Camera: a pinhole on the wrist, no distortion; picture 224 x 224 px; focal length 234.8 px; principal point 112.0 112.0 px. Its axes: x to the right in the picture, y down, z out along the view. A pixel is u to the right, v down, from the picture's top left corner.
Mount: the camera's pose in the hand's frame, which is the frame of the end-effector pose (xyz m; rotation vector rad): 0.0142 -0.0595 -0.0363 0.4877 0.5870 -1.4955
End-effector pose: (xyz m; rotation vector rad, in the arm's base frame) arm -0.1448 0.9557 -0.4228 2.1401 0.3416 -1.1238
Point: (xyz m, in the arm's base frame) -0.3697 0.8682 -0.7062
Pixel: 25.6 155.3
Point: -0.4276 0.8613 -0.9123
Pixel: 60.1 195.1
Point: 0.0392 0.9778 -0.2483
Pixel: behind the camera
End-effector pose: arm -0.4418 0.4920 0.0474 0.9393 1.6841 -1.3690
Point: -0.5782 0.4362 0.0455
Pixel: 121.7 194.0
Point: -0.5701 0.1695 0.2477
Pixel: outside the picture
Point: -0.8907 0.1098 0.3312
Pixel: 192.6 58.4
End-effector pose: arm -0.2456 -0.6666 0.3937 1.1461 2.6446 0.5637
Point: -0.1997 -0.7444 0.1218
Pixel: 3.6 10.3
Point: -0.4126 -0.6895 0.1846
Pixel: 124.7 189.8
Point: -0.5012 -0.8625 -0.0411
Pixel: 175.6 113.1
